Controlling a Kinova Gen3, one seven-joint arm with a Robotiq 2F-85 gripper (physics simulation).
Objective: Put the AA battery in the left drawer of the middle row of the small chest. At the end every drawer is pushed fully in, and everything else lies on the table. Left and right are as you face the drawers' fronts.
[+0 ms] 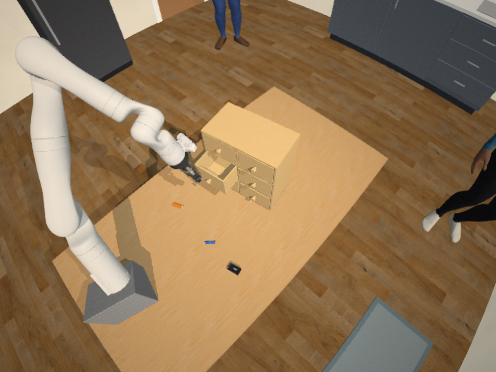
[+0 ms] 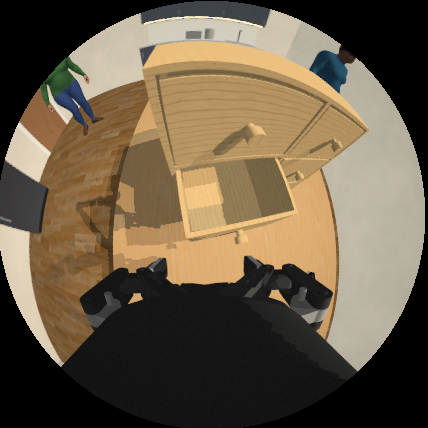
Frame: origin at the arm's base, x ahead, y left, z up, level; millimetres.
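Where they show: gripper, fingertip midpoint: [image 1: 192, 174] [image 2: 204, 265]; arm's base, origin of the base link: [image 1: 118, 282].
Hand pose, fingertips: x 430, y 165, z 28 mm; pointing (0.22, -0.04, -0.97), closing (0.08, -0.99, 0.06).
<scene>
Things, the pixels of their top centre, and the offset from my fingertips. Level surfaces: height alone.
- small orange cylinder, middle of its top: [image 1: 177, 205] 100 mm back, 28 mm left, 178 mm down
- small blue cylinder, middle of its top: [image 1: 209, 242] 93 mm back, 192 mm right, 182 mm down
- small black object, middle of its top: [image 1: 234, 268] 84 mm back, 339 mm right, 174 mm down
- table, its level: 192 mm down
- closed top left drawer, middle of its top: [image 2: 230, 57] [image 1: 230, 127] 193 mm ahead, 6 mm right, 121 mm up
The small chest [image 1: 252, 131] [image 2: 210, 112] stands on the table, with two columns of drawers. Its left middle drawer [image 1: 220, 184] [image 2: 237, 197] is pulled out, and no object shows on its floor. The other visible drawers look closed. My gripper [image 1: 199, 179] [image 2: 204, 265] is open and empty, above the table in front of the open drawer, apart from its knob [image 2: 241, 237]. A small orange cylinder [image 1: 177, 205] and a small blue cylinder [image 1: 210, 242] lie on the table; they are too small to tell which is the AA battery.
A small black object [image 1: 234, 268] lies on the table [image 1: 185, 280] beyond the blue cylinder. The closed top left drawer [image 2: 215, 107] with its protruding knob [image 2: 254, 133] is directly above the open one. My arm's grey base [image 1: 122, 300] stands at the near left table end.
</scene>
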